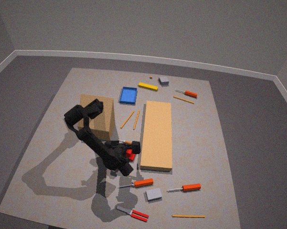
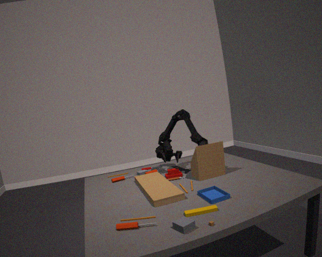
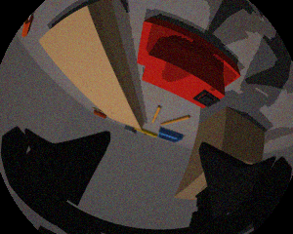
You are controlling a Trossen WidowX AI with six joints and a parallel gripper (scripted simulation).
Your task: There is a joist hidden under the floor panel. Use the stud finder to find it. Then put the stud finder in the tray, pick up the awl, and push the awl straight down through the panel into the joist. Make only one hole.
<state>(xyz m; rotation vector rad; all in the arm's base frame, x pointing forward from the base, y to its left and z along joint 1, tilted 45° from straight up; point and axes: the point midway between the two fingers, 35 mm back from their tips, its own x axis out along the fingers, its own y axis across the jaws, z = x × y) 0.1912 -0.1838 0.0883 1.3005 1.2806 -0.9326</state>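
My gripper tip is 2 cm past the red stud finder, 1 cm to the left of it and 7 cm above it. Also, from my gripper tip: awl: 1 cm behind, 6 cm to the left, 11 cm below; blue tray: 6 cm behind, 49 cm to the left, 10 cm below; yellow bar: 8 cm ahead, 62 cm to the left, 11 cm below.
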